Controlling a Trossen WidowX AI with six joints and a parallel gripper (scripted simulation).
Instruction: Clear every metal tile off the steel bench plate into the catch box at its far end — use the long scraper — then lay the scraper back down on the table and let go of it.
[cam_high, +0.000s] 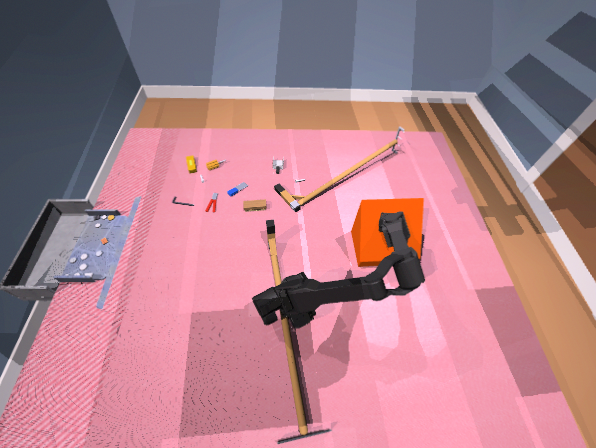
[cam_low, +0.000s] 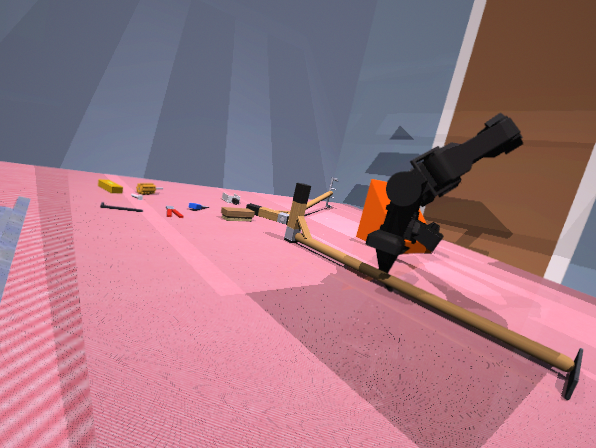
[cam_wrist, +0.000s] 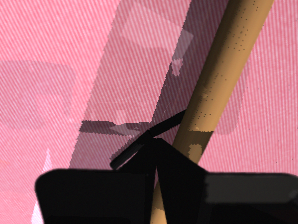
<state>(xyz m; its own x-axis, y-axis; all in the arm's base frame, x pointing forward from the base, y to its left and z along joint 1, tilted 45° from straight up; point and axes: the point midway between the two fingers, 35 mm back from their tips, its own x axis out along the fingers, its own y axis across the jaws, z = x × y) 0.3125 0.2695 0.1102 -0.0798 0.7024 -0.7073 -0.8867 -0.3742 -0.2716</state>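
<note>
Right now the black strip is 10 mm below my gripper tip. Round my gripper tip: wooden block (410 mm to the right, 150 mm ahead); long scraper (50 mm above, 30 mm to the left, 10 mm ahead); blue tool (500 mm to the right, 230 mm ahead).
</note>
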